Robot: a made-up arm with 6 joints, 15 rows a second.
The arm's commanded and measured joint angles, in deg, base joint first. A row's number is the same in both.
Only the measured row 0 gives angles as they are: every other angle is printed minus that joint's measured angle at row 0.
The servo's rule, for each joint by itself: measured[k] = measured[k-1] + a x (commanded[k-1-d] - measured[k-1]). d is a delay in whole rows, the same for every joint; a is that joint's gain. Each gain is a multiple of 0.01, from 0.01 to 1. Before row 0 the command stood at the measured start. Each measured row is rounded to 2 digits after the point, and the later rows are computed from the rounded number. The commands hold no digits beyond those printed.
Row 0, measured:
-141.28, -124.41, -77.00, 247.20, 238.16, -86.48
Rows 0 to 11, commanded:
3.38, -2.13, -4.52, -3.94, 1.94, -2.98
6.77, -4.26, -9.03, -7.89, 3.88, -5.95
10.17, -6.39, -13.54, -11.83, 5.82, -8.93
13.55, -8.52, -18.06, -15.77, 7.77, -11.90
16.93, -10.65, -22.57, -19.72, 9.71, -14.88
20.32, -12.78, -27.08, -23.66, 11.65, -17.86
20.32, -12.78, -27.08, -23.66, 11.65, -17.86
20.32, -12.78, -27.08, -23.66, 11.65, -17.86
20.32, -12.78, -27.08, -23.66, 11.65, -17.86
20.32, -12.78, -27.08, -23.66, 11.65, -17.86
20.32, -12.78, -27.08, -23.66, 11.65, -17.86
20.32, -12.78, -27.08, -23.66, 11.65, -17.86
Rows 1 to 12, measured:
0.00, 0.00, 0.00, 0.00, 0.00, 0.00
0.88, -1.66, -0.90, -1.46, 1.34, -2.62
2.41, -3.69, -2.53, -3.84, 3.09, -5.55
4.43, -5.80, -4.73, -6.80, 4.97, -8.52
6.80, -7.92, -7.40, -10.12, 6.90, -11.49
9.43, -10.05, -10.43, -13.67, 8.84, -14.47
12.26, -12.18, -13.76, -17.37, 10.78, -17.45
14.36, -12.65, -16.42, -19.70, 11.38, -17.81
15.91, -12.75, -18.55, -21.17, 11.57, -17.85
17.06, -12.77, -20.26, -22.09, 11.63, -17.86
17.91, -12.78, -21.62, -22.67, 11.64, -17.86
18.54, -12.78, -22.71, -23.04, 11.65, -17.86
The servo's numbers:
d 1
a 0.26 0.78 0.20 0.37 0.69 0.88

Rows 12 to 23, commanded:
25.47, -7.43, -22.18, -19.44, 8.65, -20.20
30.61, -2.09, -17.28, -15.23, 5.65, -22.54
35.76, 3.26, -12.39, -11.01, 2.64, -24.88
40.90, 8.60, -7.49, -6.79, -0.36, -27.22
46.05, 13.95, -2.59, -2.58, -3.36, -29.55
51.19, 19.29, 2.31, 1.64, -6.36, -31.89
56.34, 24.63, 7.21, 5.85, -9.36, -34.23
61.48, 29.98, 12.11, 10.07, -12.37, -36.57
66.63, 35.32, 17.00, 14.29, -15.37, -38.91
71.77, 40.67, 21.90, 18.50, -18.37, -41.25
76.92, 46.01, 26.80, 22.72, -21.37, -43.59
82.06, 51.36, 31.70, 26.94, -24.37, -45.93
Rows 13 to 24, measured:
19.00, -12.78, -23.58, -23.27, 11.65, -17.86
20.68, -8.61, -23.30, -21.85, 9.58, -19.92
23.26, -3.52, -22.10, -19.40, 6.87, -22.23
26.51, 1.77, -20.16, -16.30, 3.95, -24.56
30.25, 7.10, -17.63, -12.78, 0.98, -26.90
34.36, 12.44, -14.62, -9.01, -2.01, -29.23
38.74, 17.78, -11.23, -5.07, -5.01, -31.57
43.32, 23.12, -7.54, -1.03, -8.01, -33.91
48.04, 28.47, -3.61, 3.08, -11.02, -36.25
52.87, 33.81, 0.51, 7.23, -14.02, -38.59
57.78, 39.16, 4.79, 11.40, -17.02, -40.93
62.76, 44.50, 9.19, 15.59, -20.02, -43.27

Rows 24 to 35, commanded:
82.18, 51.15, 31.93, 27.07, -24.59, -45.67
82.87, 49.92, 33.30, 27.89, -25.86, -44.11
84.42, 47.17, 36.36, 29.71, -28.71, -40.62
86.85, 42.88, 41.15, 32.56, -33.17, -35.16
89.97, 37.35, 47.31, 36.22, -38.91, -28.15
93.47, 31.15, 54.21, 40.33, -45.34, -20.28
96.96, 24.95, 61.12, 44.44, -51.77, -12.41
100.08, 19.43, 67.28, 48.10, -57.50, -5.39
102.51, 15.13, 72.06, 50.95, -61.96, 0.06
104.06, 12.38, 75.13, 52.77, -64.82, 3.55
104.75, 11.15, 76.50, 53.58, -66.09, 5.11
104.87, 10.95, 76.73, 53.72, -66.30, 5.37
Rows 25 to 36, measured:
67.78, 49.85, 13.69, 19.79, -23.02, -45.61
71.52, 50.86, 17.34, 22.48, -24.10, -45.66
74.47, 50.13, 20.53, 24.48, -25.31, -44.30
77.06, 47.82, 23.70, 26.42, -27.66, -41.06
79.61, 43.97, 27.19, 28.69, -31.46, -35.87
82.30, 38.81, 31.21, 31.48, -36.60, -29.08
85.20, 32.84, 35.81, 34.75, -42.63, -21.34
88.26, 26.69, 40.87, 38.34, -48.94, -13.48
91.33, 21.03, 46.15, 41.95, -54.85, -6.36
94.24, 16.43, 51.33, 45.28, -59.76, -0.71
96.79, 13.27, 56.09, 48.05, -63.25, 3.04
98.86, 11.62, 60.17, 50.10, -65.21, 4.86

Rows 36 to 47, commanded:
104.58, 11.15, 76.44, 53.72, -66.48, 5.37
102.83, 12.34, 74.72, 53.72, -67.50, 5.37
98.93, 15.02, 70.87, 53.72, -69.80, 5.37
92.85, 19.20, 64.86, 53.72, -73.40, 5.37
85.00, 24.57, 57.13, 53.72, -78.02, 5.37
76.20, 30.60, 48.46, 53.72, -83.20, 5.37
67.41, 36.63, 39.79, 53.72, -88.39, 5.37
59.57, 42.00, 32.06, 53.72, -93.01, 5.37
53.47, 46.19, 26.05, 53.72, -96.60, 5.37
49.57, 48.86, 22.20, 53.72, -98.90, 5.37
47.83, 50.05, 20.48, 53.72, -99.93, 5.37
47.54, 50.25, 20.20, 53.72, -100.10, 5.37
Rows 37 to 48, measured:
100.42, 11.10, 63.48, 51.44, -65.96, 5.31
101.50, 11.14, 66.07, 52.28, -66.32, 5.36
101.85, 12.08, 67.80, 52.81, -67.13, 5.37
101.09, 14.37, 68.41, 53.15, -68.97, 5.37
98.95, 18.14, 67.70, 53.36, -72.03, 5.37
95.32, 23.16, 65.59, 53.49, -76.16, 5.37
90.35, 28.96, 62.16, 53.58, -81.02, 5.37
84.39, 34.94, 57.69, 53.63, -86.11, 5.37
77.94, 40.45, 52.56, 53.66, -90.87, 5.37
71.58, 44.93, 47.26, 53.68, -94.82, 5.37
65.86, 48.00, 42.25, 53.69, -97.64, 5.37
61.17, 49.60, 37.90, 53.70, -99.22, 5.37

